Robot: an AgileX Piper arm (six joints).
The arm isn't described. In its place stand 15 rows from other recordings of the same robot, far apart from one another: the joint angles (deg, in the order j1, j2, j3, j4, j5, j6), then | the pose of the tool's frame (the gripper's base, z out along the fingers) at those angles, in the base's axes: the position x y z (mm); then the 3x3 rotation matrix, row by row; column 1 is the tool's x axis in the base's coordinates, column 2 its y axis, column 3 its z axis.
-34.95, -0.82, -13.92, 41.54, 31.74, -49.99 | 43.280, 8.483, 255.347; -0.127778, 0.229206, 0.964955; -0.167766, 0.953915, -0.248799; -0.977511, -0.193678, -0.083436
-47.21, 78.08, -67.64, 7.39, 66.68, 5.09 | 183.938, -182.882, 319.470; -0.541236, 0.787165, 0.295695; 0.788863, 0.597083, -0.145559; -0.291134, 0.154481, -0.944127
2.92, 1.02, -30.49, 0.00, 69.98, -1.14 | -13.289, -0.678, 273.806; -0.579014, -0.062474, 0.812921; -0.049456, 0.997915, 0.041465; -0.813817, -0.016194, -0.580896
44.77, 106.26, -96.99, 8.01, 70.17, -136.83 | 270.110, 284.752, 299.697; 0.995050, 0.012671, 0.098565; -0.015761, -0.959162, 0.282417; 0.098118, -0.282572, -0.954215
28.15, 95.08, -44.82, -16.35, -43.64, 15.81 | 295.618, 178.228, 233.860; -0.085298, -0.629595, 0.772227; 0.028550, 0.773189, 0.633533; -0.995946, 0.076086, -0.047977
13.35, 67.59, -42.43, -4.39, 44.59, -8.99 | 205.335, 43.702, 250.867; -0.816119, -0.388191, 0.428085; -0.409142, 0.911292, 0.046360; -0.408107, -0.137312, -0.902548
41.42, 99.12, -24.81, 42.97, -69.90, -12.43 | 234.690, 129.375, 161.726; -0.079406, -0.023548, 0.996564; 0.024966, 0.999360, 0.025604; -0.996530, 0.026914, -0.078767
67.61, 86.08, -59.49, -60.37, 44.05, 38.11 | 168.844, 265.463, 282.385; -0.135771, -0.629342, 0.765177; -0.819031, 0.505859, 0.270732; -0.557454, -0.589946, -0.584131
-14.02, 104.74, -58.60, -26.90, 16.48, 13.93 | 349.415, -99.287, 163.107; -0.850537, 0.135991, 0.508028; -0.000360, 0.965839, -0.259142; -0.525915, -0.220593, -0.821433
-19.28, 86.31, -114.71, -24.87, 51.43, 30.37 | 273.772, -127.466, 541.013; -0.090802, 0.653677, 0.751306; 0.278045, 0.741063, -0.611160; -0.956267, 0.153403, -0.249041
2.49, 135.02, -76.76, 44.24, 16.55, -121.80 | 430.754, 36.833, 26.489; -0.053532, -0.914605, 0.400789; -0.964528, 0.151260, 0.216348; -0.258496, -0.374991, -0.890259
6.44, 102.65, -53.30, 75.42, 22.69, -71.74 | 342.037, 72.796, 165.503; -0.779445, -0.306795, 0.546208; -0.047006, 0.898064, 0.437347; -0.624705, 0.315212, -0.714412
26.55, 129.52, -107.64, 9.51, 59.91, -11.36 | 420.816, 224.812, 176.926; -0.809992, -0.568597, 0.143559; -0.531112, 0.815052, 0.231539; -0.248661, 0.111299, -0.962175
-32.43, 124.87, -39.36, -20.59, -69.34, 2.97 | 303.083, -157.087, 70.391; -0.200213, 0.219908, 0.954754; 0.037863, 0.975494, -0.216745; -0.979020, -0.007245, -0.203633
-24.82, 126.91, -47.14, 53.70, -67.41, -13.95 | 284.453, -206.160, 68.772; -0.083633, 0.962543, 0.257908; 0.212466, 0.270088, -0.939101; -0.973583, -0.023743, -0.227096
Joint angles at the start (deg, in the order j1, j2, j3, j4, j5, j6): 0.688 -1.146 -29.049 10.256 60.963 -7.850
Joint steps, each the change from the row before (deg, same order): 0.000 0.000 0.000 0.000 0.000 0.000; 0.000 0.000 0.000 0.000 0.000 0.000; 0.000 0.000 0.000 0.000 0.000 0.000; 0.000 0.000 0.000 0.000 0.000 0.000; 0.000 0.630 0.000 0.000 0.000 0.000; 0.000 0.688 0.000 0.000 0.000 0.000; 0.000 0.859 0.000 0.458 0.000 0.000; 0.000 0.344 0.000 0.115 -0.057 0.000; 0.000 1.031 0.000 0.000 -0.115 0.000; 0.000 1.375 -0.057 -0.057 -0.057 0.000; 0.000 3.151 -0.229 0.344 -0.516 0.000; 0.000 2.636 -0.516 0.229 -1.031 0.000; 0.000 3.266 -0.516 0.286 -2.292 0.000; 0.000 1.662 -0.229 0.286 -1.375 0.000
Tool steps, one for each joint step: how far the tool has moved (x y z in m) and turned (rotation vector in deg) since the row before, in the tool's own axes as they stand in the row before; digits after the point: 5 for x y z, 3 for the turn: 0.00000 0.00000 0.00000 0.000 0.000 0.000; 0.00000 0.00000 0.00000 0.000 0.000 0.000; 0.00000 0.00000 0.00000 0.000 0.000 0.000; 0.00000 0.00000 0.00000 0.000 0.000 0.000; -0.00081 -0.00028 0.00150 -0.031 0.622 0.098; -0.00089 -0.00030 0.00164 -0.034 0.679 0.107; -0.00120 0.00025 0.00205 -0.437 0.792 0.359; -0.00056 -0.00001 0.00082 -0.107 0.269 0.112; -0.00150 -0.00049 0.00246 -0.029 0.902 0.169; -0.00203 -0.00069 0.00308 0.000 1.249 0.188; -0.00559 -0.00098 0.00681 -0.347 2.327 0.652; -0.00677 -0.00090 0.00459 -0.133 1.040 0.472; -0.00943 -0.00146 0.00655 -0.008 0.406 0.616; -0.00495 -0.00063 0.00366 -0.078 0.017 0.402
